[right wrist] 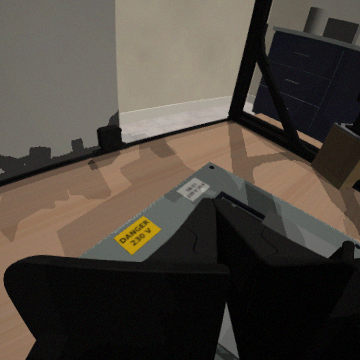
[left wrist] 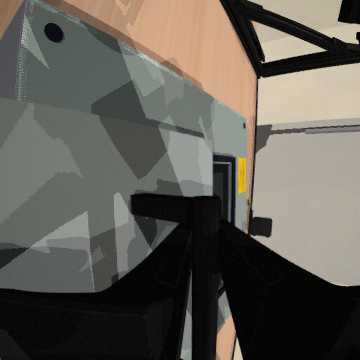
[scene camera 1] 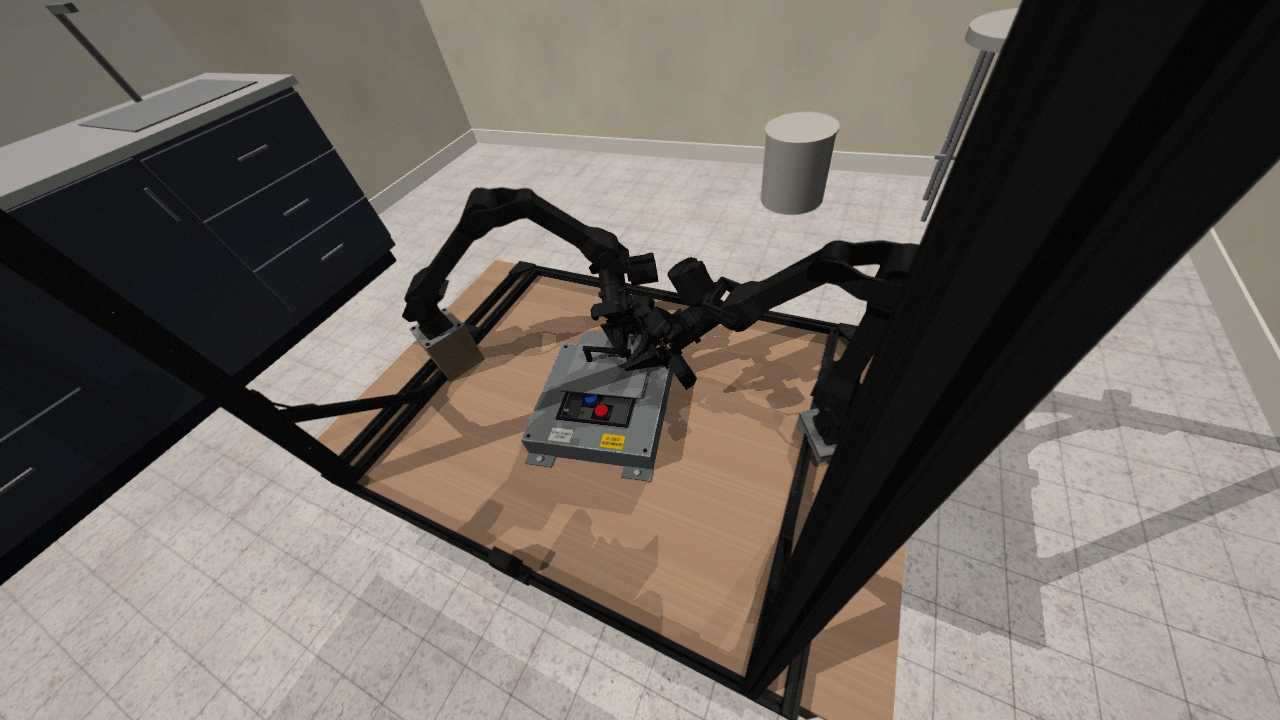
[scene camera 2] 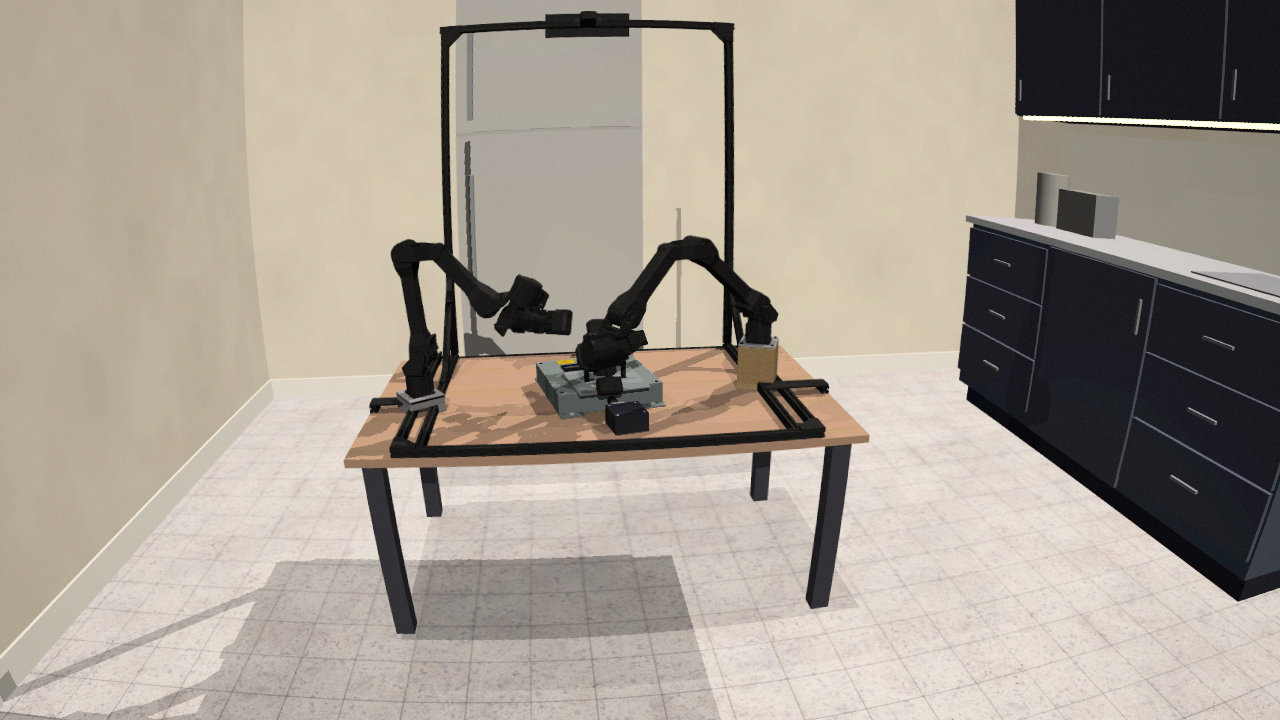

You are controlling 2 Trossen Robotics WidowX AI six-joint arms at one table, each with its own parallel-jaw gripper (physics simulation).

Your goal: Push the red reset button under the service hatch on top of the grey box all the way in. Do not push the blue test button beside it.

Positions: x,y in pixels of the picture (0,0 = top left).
Labels:
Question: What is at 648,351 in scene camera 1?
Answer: My right gripper.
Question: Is my right gripper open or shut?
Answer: Shut.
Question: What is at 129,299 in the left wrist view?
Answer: My left gripper.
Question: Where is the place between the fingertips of my left gripper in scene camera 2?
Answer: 589,367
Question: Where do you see a service hatch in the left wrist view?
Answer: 94,195

